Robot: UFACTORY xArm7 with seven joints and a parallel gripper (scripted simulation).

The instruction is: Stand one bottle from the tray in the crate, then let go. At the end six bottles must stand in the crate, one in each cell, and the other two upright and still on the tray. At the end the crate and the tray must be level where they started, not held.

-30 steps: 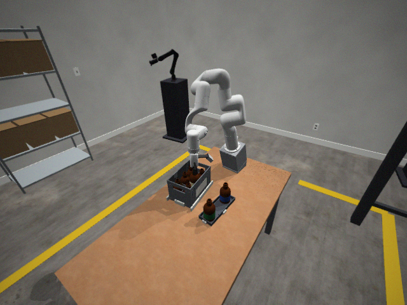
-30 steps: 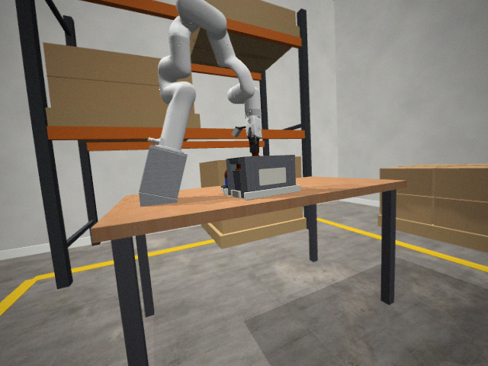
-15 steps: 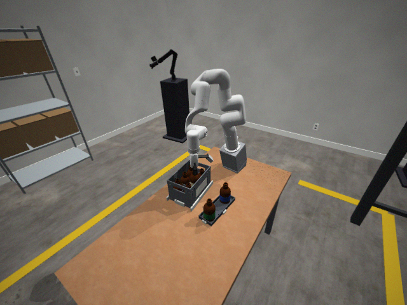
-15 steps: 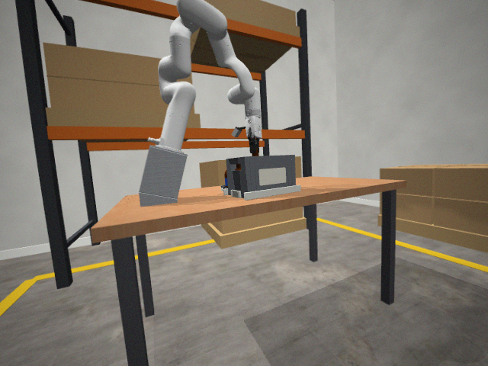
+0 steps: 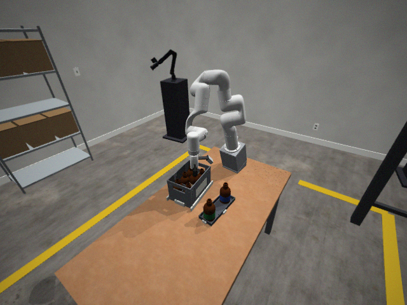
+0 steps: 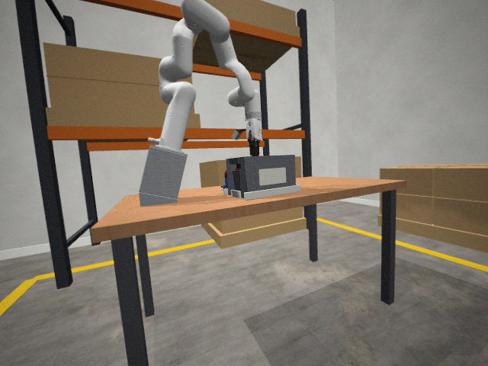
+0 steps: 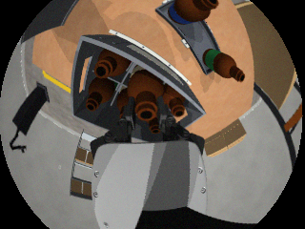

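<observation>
Now: the bottle 70 mm below my hand. From my hand the other things lie so: crate: 40 mm to the right, 120 mm below; dark tray: 60 mm ahead, 200 mm to the left, 190 mm below.
</observation>
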